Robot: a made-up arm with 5 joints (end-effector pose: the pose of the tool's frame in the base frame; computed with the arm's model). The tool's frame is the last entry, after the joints.
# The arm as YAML. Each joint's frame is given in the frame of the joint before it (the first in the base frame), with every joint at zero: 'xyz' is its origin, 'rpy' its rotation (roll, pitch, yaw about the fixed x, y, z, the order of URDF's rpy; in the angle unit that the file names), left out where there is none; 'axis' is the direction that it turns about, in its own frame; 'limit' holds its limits. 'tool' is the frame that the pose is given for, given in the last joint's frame.
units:
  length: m
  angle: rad
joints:
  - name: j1
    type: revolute
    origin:
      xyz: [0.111, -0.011, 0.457]
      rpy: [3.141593, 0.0, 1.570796]
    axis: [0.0, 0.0, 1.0]
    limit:
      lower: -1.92
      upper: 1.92
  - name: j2
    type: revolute
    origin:
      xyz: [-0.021, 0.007, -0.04]
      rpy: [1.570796, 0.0, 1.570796]
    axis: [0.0, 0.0, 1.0]
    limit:
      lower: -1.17
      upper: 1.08
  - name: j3
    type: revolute
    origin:
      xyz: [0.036, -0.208, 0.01]
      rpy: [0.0, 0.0, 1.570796]
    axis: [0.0, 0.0, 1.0]
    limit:
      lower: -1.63
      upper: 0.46
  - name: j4
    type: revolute
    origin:
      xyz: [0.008, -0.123, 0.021]
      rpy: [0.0, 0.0, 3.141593]
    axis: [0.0, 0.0, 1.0]
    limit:
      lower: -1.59
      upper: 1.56
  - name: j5
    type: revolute
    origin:
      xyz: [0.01, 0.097, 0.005]
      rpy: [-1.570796, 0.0, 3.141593]
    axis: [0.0, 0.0, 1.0]
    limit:
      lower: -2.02
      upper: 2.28
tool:
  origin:
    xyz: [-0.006, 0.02, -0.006]
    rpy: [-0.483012, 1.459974, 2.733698]
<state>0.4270 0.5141 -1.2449 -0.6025 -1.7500</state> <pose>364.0 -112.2 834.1 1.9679 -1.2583 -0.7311</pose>
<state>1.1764 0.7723 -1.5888 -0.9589 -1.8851</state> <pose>224.3 -243.0 808.1 -1.8900 -1.4157 2.5321</pose>
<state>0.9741 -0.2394 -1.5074 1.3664 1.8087</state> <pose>168.2 -49.8 894.4 -1.9287 -0.3967 -0.8556</pose>
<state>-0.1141 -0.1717 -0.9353 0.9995 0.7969</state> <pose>277.8 13.5 853.9 -0.8788 -0.2099 0.1570</pose>
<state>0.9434 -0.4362 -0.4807 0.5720 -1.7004</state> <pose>198.8 -112.2 818.3 1.6561 -0.2866 -1.0426</pose>
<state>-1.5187 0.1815 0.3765 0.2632 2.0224</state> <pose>95.9 259.0 565.1 -1.9785 0.8194 1.6813</pose>
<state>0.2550 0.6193 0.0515 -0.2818 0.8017</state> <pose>455.5 -95.2 550.1 -0.8621 0.2863 -0.2107</pose>
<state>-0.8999 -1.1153 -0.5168 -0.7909 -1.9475</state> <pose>-47.6 -183.8 820.0 -1.3461 -0.7939 -2.1298</pose>
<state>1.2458 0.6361 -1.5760 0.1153 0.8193</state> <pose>208.2 -281.5 832.7 -0.9509 -0.9249 -1.1723</pose>
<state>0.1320 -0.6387 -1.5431 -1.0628 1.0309</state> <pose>-137.0 31.9 750.1 2.0259 0.1927 2.9438</pose>
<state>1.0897 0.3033 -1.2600 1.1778 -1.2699</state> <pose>243.4 -257.5 750.9 1.1693 0.2315 -1.2029</pose>
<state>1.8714 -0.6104 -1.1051 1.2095 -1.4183</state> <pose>116.2 -14.5 853.1 1.4001 -0.4749 -1.9920</pose>
